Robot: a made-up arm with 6 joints. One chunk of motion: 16 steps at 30 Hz.
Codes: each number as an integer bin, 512 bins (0 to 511) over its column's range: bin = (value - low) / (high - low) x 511, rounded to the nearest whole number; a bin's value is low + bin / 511 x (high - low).
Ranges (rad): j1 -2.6..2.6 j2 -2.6..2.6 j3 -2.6..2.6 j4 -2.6..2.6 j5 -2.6..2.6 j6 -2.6..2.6
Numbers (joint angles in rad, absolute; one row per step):
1: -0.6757 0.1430 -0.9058 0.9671 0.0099 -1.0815
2: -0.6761 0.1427 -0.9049 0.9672 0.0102 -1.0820
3: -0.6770 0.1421 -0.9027 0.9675 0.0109 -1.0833
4: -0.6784 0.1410 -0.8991 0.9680 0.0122 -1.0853
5: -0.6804 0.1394 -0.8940 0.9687 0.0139 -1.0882
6: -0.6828 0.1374 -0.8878 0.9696 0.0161 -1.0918
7: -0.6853 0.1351 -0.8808 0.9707 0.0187 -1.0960
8: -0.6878 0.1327 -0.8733 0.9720 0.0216 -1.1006
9: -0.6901 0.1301 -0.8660 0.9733 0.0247 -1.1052
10: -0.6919 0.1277 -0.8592 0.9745 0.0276 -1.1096
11: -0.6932 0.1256 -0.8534 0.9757 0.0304 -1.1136
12: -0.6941 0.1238 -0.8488 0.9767 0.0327 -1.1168
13: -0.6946 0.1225 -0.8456 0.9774 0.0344 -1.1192
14: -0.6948 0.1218 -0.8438 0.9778 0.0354 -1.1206
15: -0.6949 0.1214 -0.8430 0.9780 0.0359 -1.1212
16: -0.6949 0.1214 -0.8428 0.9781 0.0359 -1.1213
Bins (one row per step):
1: 189 270 166 351 256 149
2: 189 270 167 351 257 149
3: 189 269 167 351 257 149
4: 189 269 167 351 257 149
5: 189 269 168 351 257 149
6: 188 269 168 351 257 148
7: 188 269 169 351 257 148
8: 188 269 170 351 258 147
9: 188 268 170 351 258 147
10: 188 268 171 351 258 146
11: 187 268 172 351 258 146
12: 187 268 172 351 259 146
13: 187 268 172 352 259 146
14: 187 267 173 352 259 145
15: 187 267 173 352 259 145
16: 187 267 173 352 259 145

